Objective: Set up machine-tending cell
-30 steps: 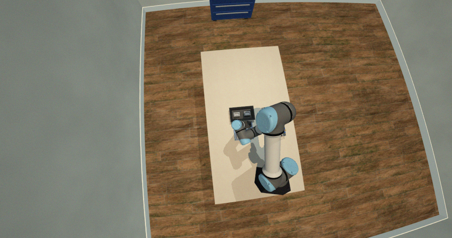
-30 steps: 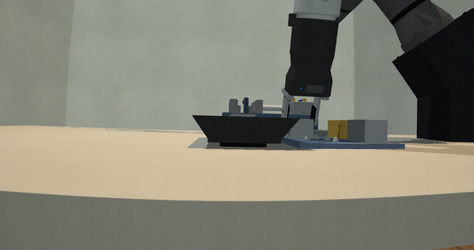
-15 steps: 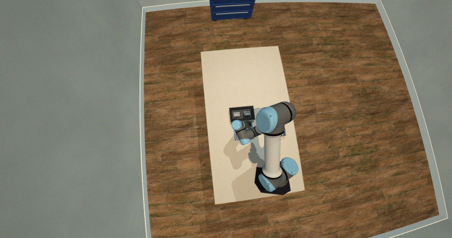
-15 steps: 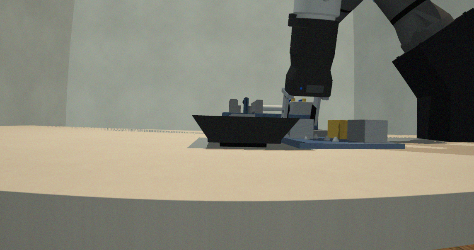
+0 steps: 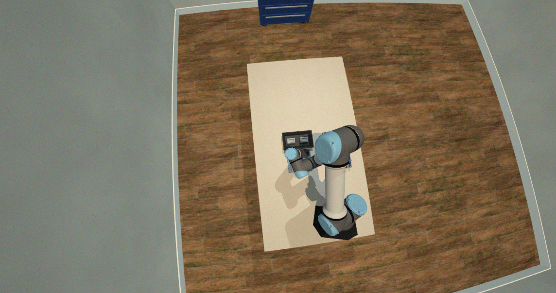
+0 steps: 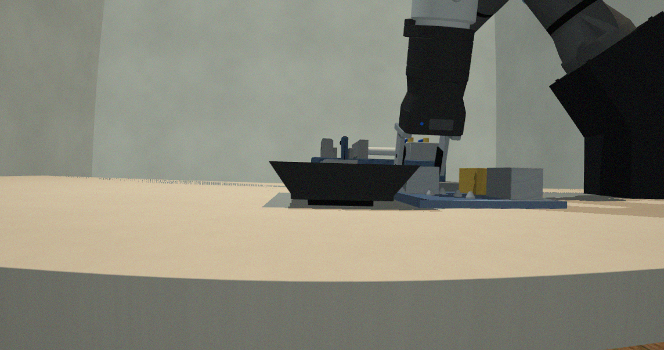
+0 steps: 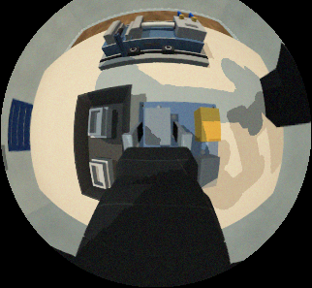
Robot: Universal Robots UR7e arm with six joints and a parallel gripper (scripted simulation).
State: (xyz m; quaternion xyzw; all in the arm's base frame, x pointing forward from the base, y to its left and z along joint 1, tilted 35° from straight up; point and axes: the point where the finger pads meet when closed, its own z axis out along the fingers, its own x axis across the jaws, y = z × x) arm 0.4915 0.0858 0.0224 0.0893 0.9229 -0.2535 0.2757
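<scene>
My gripper is now 100 mm past the brass blank and 30 mm above it. Also, from my hand: hose end block (120 mm behind, 250 mm to the right, 30 mm above); then vise (30 mm behind, 270 mm to the right, 10 mm below).
</scene>
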